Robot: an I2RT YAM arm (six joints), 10 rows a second.
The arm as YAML. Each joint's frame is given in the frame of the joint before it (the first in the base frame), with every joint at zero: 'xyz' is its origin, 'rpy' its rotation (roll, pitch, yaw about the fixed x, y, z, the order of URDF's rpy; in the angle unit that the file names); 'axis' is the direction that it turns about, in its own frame. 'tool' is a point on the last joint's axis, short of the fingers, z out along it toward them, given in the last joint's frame.
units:
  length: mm
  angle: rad
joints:
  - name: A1
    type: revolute
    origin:
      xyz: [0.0, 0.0, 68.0]
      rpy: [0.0, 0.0, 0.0]
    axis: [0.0, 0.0, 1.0]
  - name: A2
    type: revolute
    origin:
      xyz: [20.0, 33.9, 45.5]
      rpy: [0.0, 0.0, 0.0]
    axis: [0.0, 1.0, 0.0]
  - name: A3
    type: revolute
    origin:
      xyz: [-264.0, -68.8, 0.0]
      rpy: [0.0, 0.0, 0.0]
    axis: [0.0, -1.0, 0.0]
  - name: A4
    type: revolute
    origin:
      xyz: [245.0, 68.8, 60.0]
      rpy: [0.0, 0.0, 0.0]
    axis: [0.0, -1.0, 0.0]
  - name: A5
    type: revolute
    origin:
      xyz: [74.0, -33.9, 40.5]
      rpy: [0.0, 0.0, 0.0]
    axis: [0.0, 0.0, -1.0]
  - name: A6
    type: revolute
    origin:
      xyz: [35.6, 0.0, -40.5]
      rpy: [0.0, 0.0, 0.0]
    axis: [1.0, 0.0, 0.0]
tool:
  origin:
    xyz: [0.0, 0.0, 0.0]
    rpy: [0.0, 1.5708, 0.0]
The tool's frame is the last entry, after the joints.
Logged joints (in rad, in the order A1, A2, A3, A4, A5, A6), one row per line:
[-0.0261, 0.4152, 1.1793, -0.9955, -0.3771, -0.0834]
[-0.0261, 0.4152, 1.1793, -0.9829, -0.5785, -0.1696]
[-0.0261, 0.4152, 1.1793, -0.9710, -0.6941, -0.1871]
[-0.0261, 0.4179, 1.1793, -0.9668, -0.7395, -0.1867]
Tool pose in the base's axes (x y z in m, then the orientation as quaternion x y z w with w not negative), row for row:
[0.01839, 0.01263, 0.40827, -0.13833, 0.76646, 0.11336, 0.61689]
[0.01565, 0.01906, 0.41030, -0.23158, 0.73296, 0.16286, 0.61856]
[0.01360, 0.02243, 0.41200, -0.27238, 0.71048, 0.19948, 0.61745]
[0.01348, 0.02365, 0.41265, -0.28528, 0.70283, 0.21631, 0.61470]
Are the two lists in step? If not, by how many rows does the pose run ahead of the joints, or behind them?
They are in step.
